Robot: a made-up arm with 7 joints.
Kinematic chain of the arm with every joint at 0, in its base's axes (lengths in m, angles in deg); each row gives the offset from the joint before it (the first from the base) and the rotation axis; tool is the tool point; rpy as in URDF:
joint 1: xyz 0 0 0.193 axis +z
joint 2: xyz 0 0 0 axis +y
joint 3: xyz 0 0 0.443 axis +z
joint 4: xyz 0.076 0 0 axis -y
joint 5: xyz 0.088 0 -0.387 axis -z
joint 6: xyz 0 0 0 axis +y
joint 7: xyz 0.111 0 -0.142 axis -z
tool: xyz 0 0 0 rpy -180 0 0
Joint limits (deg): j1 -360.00..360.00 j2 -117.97..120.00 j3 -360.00..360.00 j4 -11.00..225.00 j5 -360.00..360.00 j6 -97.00..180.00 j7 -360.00..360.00
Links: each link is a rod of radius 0.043 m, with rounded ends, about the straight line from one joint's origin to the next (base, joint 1, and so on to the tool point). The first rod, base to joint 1, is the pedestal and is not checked.
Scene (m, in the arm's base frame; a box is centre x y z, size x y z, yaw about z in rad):
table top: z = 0
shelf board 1: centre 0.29 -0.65 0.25 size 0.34 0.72 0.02 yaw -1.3
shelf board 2: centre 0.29 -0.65 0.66 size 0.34 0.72 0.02 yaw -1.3
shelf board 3: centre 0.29 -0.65 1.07 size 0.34 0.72 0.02 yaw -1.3
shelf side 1: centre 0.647 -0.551 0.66 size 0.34 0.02 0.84 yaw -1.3
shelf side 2: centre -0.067 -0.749 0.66 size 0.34 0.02 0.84 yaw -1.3
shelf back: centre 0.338 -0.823 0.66 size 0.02 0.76 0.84 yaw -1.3
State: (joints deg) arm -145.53 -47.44 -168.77 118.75 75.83 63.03 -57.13
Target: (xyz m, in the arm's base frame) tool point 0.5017 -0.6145 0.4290
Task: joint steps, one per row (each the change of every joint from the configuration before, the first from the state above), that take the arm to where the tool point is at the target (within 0.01 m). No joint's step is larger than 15 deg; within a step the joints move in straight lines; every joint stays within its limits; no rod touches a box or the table.
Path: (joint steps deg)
1: -10.40 11.06 -7.85 -12.82 -2.59 2.54 0.00
2: -10.39 11.06 -7.85 -12.82 -2.60 2.54 0.00
3: -10.40 11.05 -7.85 -12.82 -2.59 2.55 0.00
4: -10.40 11.06 -7.86 -12.82 -2.59 2.54 0.00
5: -10.40 11.06 -7.85 -12.82 -2.59 2.54 0.00
6: -2.52 -11.52 -3.20 12.44 2.85 -6.55 0.00
7: -2.53 -11.52 -3.20 12.43 2.85 -6.55 0.00
8: -2.53 -11.52 -3.19 12.44 2.85 -6.55 0.00

